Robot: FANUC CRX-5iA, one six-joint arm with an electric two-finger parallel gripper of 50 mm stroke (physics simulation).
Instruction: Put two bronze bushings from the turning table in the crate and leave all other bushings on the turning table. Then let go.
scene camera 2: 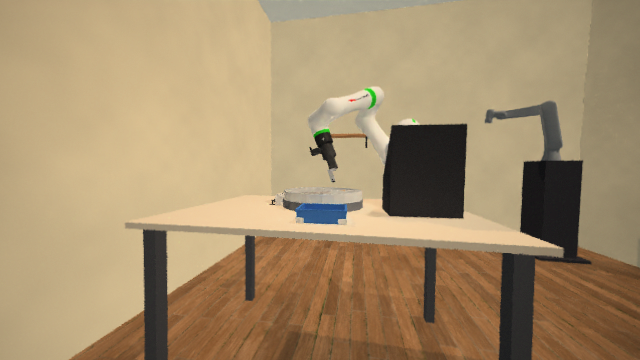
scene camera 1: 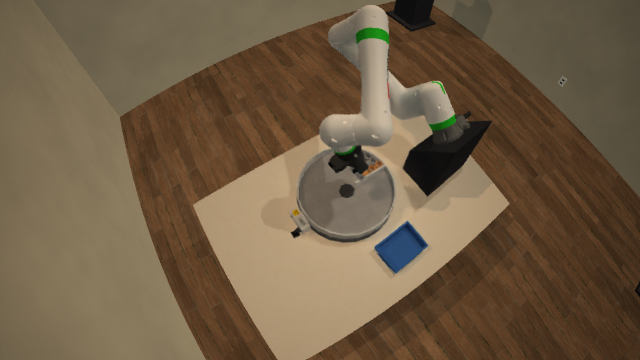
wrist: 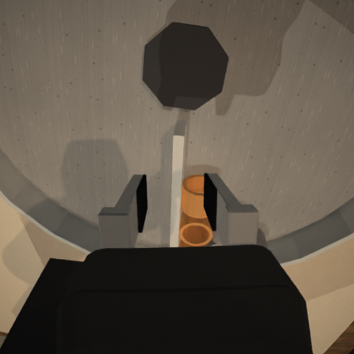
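Where they show: gripper, between the fingertips: (scene camera 2: 333, 181) (scene camera 1: 358, 175); arm's base, origin of its link: (scene camera 2: 416, 154) (scene camera 1: 448, 136).
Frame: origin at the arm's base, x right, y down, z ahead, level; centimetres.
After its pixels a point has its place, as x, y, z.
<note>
The turning table (scene camera 1: 322, 210) @(9.1, 21.4, 58.1) (scene camera 2: 322, 196) @(-9.8, 19.3, 41.5) (wrist: 45, 115) is a round grey disc with a raised rim. Orange-bronze bushings (scene camera 1: 373, 169) @(13.0, 20.6, 28.9) lie on it beside a thin pale divider bar (wrist: 177, 195). In the wrist view an upper bronze bushing (wrist: 192, 204) stands right of the bar, partly behind the right finger, and a lower bronze bushing (wrist: 195, 235) is partly hidden by the gripper body. My gripper (scene camera 1: 360, 176) @(11.4, 13.6, 38.9) (scene camera 2: 332, 180) @(11.4, 13.6, 38.9) (wrist: 175, 190) is open and empty above the disc, with its fingers over either side of the bar. The blue crate (scene camera 1: 401, 248) @(-22.8, 26.3, 38.4) (scene camera 2: 322, 214) @(-29.6, 23.4, 38.2) looks empty in scene camera 1.
Grey pieces (scene camera 1: 370, 157) @(18.5, 20.1, 26.5) lie near the bronze bushings. A black hub (wrist: 185, 66) (scene camera 1: 346, 190) @(11.0, 20.7, 44.9) is at the disc's centre. A tall black block (scene camera 1: 440, 157) @(-6.1, -2.4, 12.7) (scene camera 2: 427, 170) @(-9.5, 7.2, -2.3) stands right of the disc. A small device (scene camera 1: 300, 220) @(10.0, 20.9, 68.2) sits at the disc's left rim.
</note>
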